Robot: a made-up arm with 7 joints.
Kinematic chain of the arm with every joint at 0, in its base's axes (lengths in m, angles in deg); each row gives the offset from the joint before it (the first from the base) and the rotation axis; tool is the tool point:
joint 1: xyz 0 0 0.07 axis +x
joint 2: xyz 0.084 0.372 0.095 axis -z
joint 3: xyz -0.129 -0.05 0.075 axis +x
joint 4: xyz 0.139 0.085 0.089 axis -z
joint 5: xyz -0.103 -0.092 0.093 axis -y
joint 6: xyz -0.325 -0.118 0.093 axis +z
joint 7: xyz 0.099 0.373 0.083 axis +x
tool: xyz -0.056 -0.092 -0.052
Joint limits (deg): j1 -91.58..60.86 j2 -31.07..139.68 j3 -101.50..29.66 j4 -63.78..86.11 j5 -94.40..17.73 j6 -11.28..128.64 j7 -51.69..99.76
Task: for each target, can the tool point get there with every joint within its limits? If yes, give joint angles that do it. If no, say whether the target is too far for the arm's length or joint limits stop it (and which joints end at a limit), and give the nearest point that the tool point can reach.
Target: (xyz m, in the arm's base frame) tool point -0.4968 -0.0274 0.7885
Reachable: yes | joints 43.59 9.69 1.76 -8.53 -12.33 42.29 41.84
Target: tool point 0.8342 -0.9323 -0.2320
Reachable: no: joint limits stop it (at a limit: joint 1, joint 3, joint 4, joint 7) | nearest point 0.6694 -0.7006 -0.2482 | short by 0.285 m
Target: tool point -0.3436 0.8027 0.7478
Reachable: yes | joints -12.18 -11.64 -33.25 31.37 -63.74 115.14 2.55
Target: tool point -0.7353 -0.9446 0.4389
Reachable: no: joint limits stop it (at a limit: joint 1, joint 3, joint 7) | nearest point -0.5713 -0.7632 0.4546 | short by 0.245 m
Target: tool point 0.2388 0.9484 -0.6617
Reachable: yes | joints -43.19 23.54 -55.42 71.94 -45.36 68.67 41.97
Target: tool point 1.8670 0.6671 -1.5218
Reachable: no: too far | nearest point 0.9032 0.4000 -0.8651 | short by 1.196 m
